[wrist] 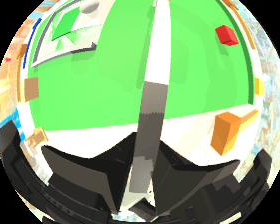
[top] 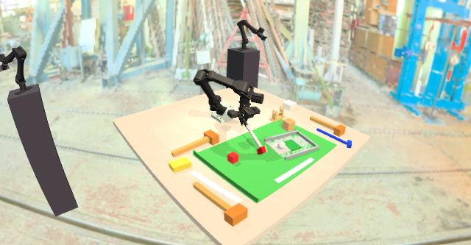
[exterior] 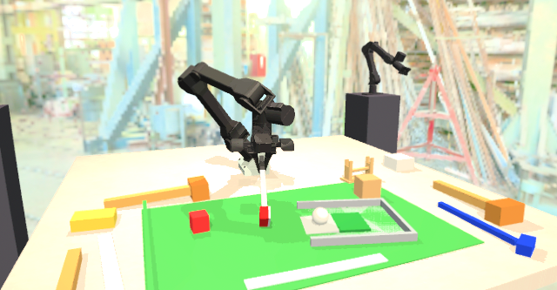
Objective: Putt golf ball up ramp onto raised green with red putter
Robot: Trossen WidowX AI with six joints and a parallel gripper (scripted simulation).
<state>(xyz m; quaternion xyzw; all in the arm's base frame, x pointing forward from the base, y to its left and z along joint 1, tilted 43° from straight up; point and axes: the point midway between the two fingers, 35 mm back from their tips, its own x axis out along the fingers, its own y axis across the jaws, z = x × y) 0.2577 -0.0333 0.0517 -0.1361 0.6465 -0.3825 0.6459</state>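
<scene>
The red putter lies 11 cm ahead of my gripper tip, 4 cm to the right of it and 1 cm below it. Round my gripper tip: green mat 22 cm ahead, 7 cm below, 1 cm to the left; white golf ball 25 cm ahead, 6 cm to the left, 5 cm below; red cube 22 cm to the right, 15 cm ahead, 5 cm below.
</scene>
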